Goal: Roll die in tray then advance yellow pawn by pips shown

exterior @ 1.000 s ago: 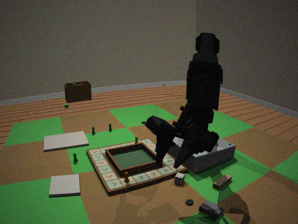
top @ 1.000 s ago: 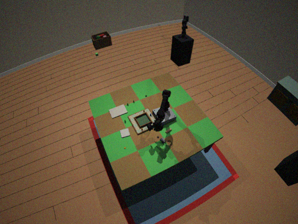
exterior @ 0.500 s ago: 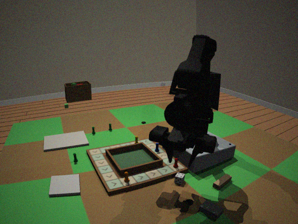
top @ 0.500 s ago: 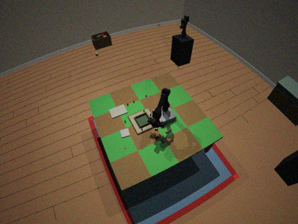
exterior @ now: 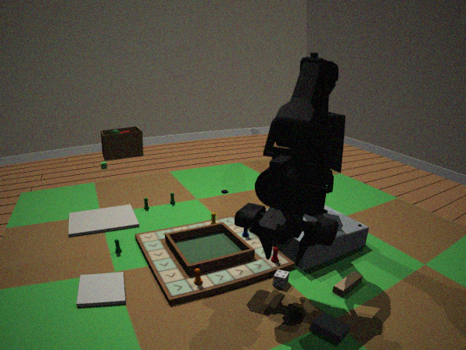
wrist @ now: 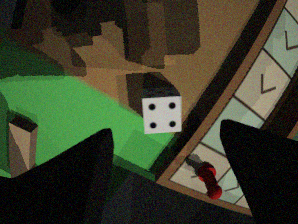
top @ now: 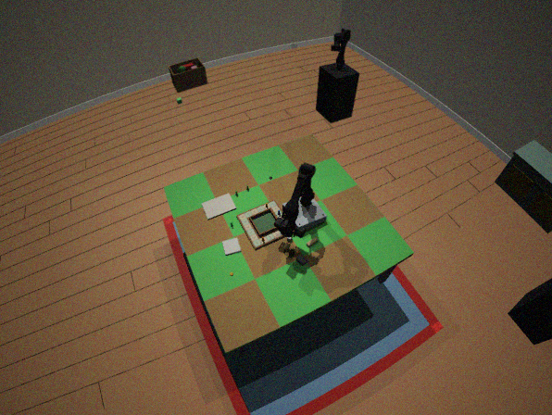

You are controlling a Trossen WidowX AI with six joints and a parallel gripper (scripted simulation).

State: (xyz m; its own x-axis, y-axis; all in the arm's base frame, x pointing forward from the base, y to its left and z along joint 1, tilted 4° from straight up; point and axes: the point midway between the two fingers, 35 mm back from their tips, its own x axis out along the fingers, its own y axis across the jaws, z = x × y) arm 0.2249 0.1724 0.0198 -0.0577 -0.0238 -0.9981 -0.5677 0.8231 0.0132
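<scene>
Now: the die 4 cm below my gripper tip. From my gripper tip the other things lie so: orange pawn (15 cm ahead, 7 cm to the right, 3 cm below); then wooden block (11 cm behind, 9 cm to the left, 5 cm below); then red pawn (7 cm to the right, 3 cm below, 3 cm behind).
</scene>
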